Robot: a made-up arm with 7 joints. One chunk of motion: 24 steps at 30 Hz.
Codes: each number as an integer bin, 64 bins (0 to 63) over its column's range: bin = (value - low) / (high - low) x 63, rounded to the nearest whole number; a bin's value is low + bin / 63 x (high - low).
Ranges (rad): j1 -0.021..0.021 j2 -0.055..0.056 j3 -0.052..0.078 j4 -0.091..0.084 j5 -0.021..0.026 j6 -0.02..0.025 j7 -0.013..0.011
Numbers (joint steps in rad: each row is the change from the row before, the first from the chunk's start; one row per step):
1: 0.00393 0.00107 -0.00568 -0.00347 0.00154 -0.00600 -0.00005
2: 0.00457 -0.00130 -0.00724 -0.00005 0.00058 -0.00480 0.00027
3: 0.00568 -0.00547 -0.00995 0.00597 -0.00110 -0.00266 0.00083
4: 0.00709 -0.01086 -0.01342 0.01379 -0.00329 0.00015 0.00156
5: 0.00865 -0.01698 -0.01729 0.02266 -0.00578 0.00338 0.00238
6: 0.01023 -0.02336 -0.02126 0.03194 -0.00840 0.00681 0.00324
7: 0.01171 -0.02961 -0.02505 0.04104 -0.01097 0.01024 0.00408
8: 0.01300 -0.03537 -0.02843 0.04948 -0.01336 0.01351 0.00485
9: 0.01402 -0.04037 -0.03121 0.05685 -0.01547 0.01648 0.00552
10: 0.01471 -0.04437 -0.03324 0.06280 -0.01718 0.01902 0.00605
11: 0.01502 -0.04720 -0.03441 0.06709 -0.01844 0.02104 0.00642
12: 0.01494 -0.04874 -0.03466 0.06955 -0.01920 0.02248 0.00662
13: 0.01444 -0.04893 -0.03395 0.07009 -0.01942 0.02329 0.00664
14: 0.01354 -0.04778 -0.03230 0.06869 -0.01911 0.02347 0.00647
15: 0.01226 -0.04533 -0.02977 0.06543 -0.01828 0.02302 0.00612
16: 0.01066 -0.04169 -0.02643 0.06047 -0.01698 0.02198 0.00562
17: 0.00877 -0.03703 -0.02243 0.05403 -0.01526 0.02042 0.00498
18: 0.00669 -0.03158 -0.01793 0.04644 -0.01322 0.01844 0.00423
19: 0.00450 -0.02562 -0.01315 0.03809 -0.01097 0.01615 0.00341
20: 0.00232 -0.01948 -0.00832 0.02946 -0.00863 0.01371 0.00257
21: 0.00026 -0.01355 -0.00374 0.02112 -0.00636 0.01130 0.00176
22: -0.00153 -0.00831 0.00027 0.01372 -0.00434 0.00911 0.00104
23: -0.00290 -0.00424 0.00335 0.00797 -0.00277 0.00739 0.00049
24: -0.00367 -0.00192 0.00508 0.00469 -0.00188 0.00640 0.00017
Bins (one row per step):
1: 37 32 22 32 30 20 34
2: 38 30 22 33 29 21 35
3: 40 28 20 35 27 24 36
4: 42 25 19 38 24 28 38
5: 44 22 17 41 20 33 40
6: 47 18 15 44 17 38 43
7: 49 14 13 48 13 42 45
8: 51 11 11 51 10 47 47
9: 53 8 10 53 7 51 49
10: 54 6 9 55 5 55 50
11: 54 4 9 57 3 57 51
12: 54 4 8 58 2 59 52
13: 53 3 9 58 2 61 52
14: 52 4 10 57 3 61 51
15: 50 5 11 56 4 60 50
16: 47 8 12 55 5 59 49
17: 45 10 14 52 8 57 47
18: 42 13 17 49 10 54 45
19: 38 17 19 46 13 51 43
20: 35 20 21 43 17 47 41
21: 32 24 23 40 20 44 39
22: 29 26 25 38 22 41 37
23: 27 29 27 36 24 38 35
24: 26 30 28 34 26 37 35

